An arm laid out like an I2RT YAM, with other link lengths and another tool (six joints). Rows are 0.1 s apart.
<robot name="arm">
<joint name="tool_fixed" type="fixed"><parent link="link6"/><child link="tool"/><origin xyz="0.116 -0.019 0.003" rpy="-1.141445 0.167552 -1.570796"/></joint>
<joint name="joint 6" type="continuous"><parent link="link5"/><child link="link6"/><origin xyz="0.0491 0 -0.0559"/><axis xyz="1 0 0"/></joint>
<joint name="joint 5" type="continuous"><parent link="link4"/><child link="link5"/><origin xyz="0.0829 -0.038 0.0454"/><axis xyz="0 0 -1"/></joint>
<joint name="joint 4" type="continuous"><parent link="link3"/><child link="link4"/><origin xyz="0.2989 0.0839 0.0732"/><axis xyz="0 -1 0"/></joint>
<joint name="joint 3" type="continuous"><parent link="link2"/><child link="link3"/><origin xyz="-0.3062 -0.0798 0"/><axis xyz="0 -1 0"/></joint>
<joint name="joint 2" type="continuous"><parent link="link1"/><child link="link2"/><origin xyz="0.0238 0.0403 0.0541"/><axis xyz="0 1 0"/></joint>
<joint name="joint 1" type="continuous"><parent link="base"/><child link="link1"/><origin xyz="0 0 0.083"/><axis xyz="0 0 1"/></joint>
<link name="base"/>
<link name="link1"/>
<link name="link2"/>
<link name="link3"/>
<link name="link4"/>
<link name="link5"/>
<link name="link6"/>
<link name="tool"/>
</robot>
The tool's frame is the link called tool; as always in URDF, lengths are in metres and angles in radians. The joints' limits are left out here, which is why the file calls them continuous.
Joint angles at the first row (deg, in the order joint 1, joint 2, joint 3, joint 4, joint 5, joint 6):
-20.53, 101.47, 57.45, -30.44, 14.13, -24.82
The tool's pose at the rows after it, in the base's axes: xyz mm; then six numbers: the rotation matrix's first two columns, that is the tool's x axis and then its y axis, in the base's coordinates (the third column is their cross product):
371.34 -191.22 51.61 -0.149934 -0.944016 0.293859 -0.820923 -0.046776 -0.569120
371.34 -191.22 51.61 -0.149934 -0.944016 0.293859 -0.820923 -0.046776 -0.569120
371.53 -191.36 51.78 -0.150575 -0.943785 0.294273 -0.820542 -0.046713 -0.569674
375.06 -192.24 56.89 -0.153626 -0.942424 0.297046 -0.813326 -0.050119 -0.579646
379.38 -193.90 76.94 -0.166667 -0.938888 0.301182 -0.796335 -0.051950 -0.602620
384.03 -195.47 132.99 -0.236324 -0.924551 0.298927 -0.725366 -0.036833 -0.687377
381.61 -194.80 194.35 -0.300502 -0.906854 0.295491 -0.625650 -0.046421 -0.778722
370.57 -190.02 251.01 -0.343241 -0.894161 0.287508 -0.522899 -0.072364 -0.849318
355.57 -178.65 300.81 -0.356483 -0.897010 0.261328 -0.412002 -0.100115 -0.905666
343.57 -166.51 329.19 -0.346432 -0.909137 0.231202 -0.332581 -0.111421 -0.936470
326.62 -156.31 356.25 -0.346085 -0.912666 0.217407 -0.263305 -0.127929 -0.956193
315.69 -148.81 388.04 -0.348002 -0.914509 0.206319 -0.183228 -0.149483 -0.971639
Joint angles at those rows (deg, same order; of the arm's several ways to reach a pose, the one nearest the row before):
-20.53, 101.47, 57.45, -30.44, 13.91, -24.82
-20.53, 101.47, 57.45, -30.44, 13.91, -24.82
-20.54, 101.47, 57.47, -30.41, 13.93, -24.80
-20.47, 101.14, 57.98, -30.48, 13.96, -24.78
-20.47, 99.15, 59.37, -32.18, 13.96, -24.49
-20.47, 92.60, 61.65, -35.14, 13.74, -21.98
-20.47, 84.88, 63.02, -36.53, 13.72, -20.27
-20.47, 77.25, 63.92, -37.69, 13.45, -19.62
-20.47, 69.87, 64.47, -38.59, 11.49, -19.62
-20.47, 64.90, 64.47, -39.16, 8.91, -19.62
-20.47, 59.99, 64.62, -40.18, 7.62, -19.62
-20.47, 56.66, 66.24, -40.42, 6.48, -19.62

